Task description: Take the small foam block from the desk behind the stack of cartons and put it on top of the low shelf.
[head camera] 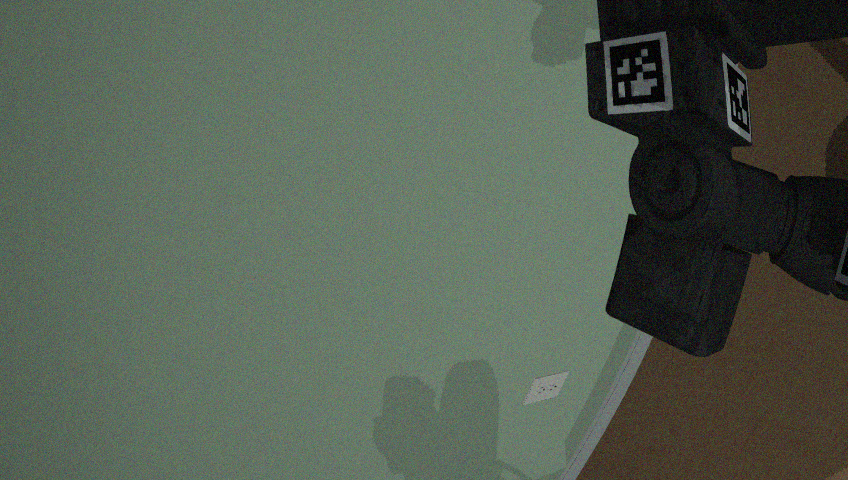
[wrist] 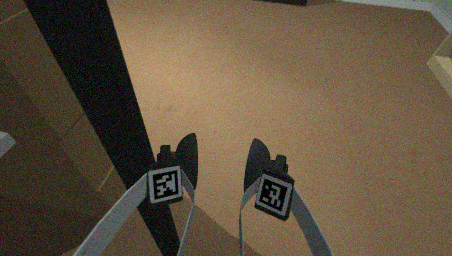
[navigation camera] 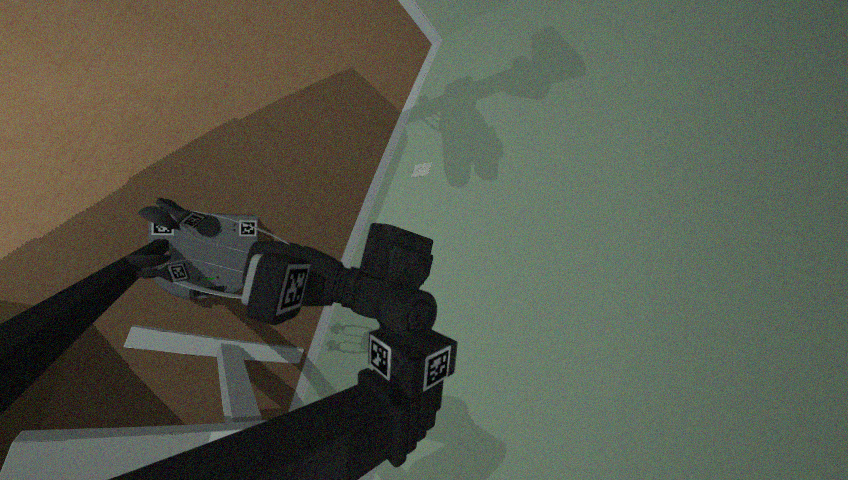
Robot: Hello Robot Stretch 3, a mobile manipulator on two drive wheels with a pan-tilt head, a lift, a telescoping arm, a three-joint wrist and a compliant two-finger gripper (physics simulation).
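Seen in the pictures: gripper, fingertip midpoint: [navigation camera: 138, 233]; robot's base, origin of the base link: [navigation camera: 208, 224].
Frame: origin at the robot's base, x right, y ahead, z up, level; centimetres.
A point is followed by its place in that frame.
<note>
My gripper [navigation camera: 141, 236] @[x -6.2, y 2.6, z 86.3 cm] [wrist: 223, 154] @[x -6.2, y 2.6, z 86.3 cm] is open and empty, its two fingers apart. In the navigation view it hangs over the robot's grey base [navigation camera: 223, 252] @[x 4.9, y -9.4, z 16.0 cm]; in the wrist view floor shows between the fingertips. The foam block does not show in the head, navigation or wrist view. Part of the white desk [navigation camera: 107, 455] @[x -15.7, y -34.5, z 72.0 cm] shows at the lower left of the navigation view, with a T-shaped leg [navigation camera: 233, 380] @[x 5.2, y -51.8, z 32.3 cm]. A pale wooden edge [wrist: 442, 70], which looks like part of the low shelf, shows at the right of the wrist view. Brown cartons [wrist: 30, 55] show dimly at its left.
A green wall [head camera: 297, 208] @[x 68.4, y -1.6, z 102.2 cm] [navigation camera: 624, 237] @[x 71.2, y 6.1, z 121.7 cm] with a white outlet plate [head camera: 545, 387] @[x 80.0, y 31.4, z 40.9 cm] [navigation camera: 421, 169] @[x 80.3, y 31.9, z 40.3 cm] stands close beside the wrist joints. A pale skirting board [head camera: 609, 410] @[x 84.6, y 46.2, z 4.7 cm] [navigation camera: 386, 160] @[x 83.0, y 41.9, z 6.8 cm] runs along its foot. The black mast [wrist: 85, 60] crosses the wrist view's left side.
</note>
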